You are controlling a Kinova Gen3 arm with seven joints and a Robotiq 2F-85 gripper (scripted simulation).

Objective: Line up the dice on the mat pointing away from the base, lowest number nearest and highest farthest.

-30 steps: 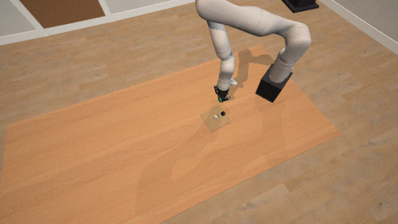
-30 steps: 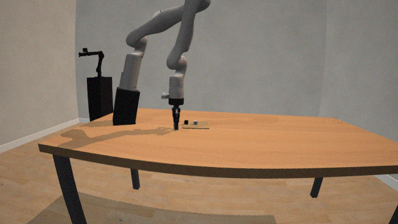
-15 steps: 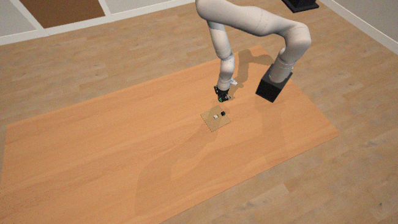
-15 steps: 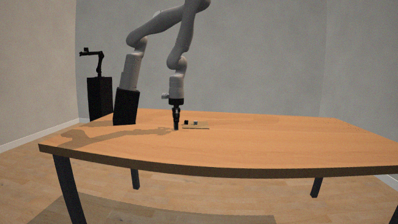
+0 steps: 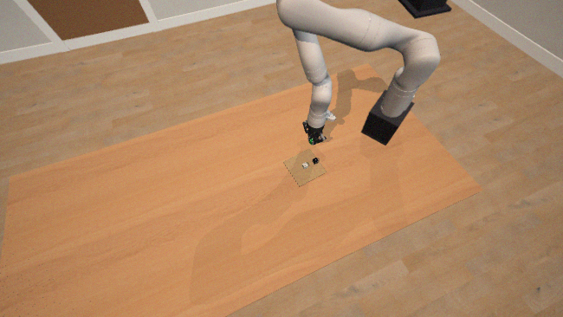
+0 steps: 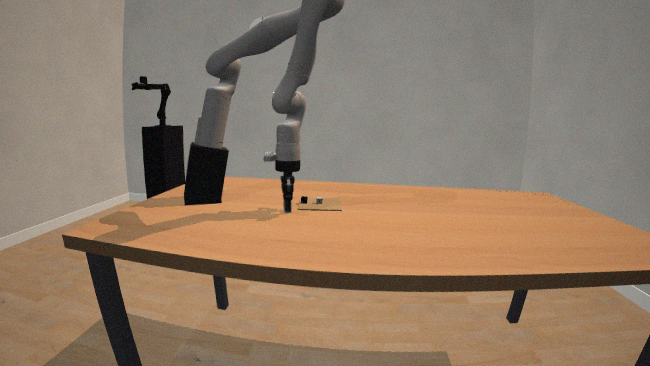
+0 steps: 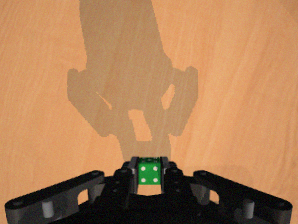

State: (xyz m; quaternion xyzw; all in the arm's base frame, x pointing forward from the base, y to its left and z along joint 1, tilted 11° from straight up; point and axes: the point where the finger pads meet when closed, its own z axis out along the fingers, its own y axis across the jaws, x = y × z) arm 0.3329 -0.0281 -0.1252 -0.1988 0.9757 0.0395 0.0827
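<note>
Now: hand 12 cm to the right of the white die, 7 cm short of it and 1 cm above it. From my hand the other things lie so: black die: 10 cm to the left, 2 cm ahead, 1 cm below; then tan mat: 11 cm to the left, 8 cm ahead, 2 cm below; then green die: 1 cm below.
</note>
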